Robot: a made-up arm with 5 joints.
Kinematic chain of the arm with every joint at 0, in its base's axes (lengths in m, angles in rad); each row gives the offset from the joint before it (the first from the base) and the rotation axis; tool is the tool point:
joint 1: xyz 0 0 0.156 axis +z
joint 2: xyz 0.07 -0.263 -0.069 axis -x
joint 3: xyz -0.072 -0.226 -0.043 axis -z
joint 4: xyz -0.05 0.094 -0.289 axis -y
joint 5: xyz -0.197 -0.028 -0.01 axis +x
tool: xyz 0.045 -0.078 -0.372
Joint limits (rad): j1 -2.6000..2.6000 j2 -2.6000..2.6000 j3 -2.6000..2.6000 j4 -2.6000..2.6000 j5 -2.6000..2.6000
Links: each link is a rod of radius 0.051 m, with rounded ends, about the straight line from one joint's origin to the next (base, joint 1, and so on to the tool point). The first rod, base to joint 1, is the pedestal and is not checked.
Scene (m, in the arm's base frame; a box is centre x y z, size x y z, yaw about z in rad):
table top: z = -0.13
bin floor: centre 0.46 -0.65 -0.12 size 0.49 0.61 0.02 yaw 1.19
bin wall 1: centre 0.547 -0.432 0 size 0.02 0.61 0.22 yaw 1.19
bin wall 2: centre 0.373 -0.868 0 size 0.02 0.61 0.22 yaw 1.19
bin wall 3: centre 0.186 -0.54 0 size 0.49 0.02 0.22 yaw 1.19
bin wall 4: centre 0.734 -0.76 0 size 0.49 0.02 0.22 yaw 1.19
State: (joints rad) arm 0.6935 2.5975 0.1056 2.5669 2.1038
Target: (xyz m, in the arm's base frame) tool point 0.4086 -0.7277 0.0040
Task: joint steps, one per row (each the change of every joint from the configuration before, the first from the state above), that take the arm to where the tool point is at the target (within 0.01 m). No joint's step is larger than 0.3 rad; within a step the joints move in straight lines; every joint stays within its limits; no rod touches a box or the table.
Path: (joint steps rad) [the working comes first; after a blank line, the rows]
Joints at the target: 0.5287 1.7497 0.0371 2.4687 2.2250
Straight joint move there: clear.

1: -0.0549 -0.2826 -0.0228 -0.0327 0.0404
2: -0.0550 -0.2826 -0.0229 -0.0328 0.0404
3: -0.0549 -0.2826 -0.0228 -0.0327 0.0404

